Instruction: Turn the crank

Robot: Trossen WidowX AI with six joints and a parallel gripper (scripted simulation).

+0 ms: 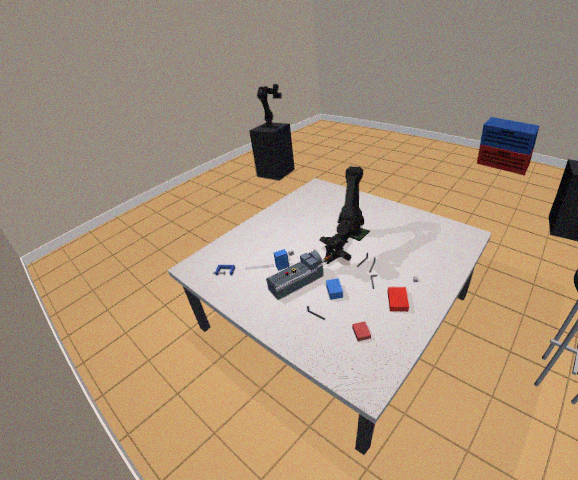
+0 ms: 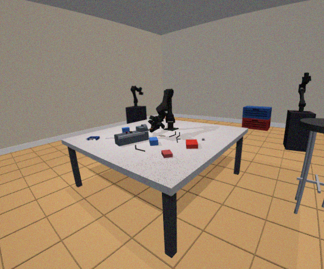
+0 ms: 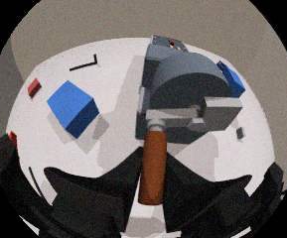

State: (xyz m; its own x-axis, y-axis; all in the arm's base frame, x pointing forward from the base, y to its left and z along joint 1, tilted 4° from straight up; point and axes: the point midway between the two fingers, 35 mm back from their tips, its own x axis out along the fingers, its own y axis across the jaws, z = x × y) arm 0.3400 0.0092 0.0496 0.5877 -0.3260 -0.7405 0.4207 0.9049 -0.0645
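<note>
Right now the brown crank handle is 20 mm behind my gripper tip, 10 mm to the left of it and 20 mm above it. From my gripper tip the other things lie so: red pointer: 170 mm ahead, 110 mm to the right, 30 mm above.
</note>
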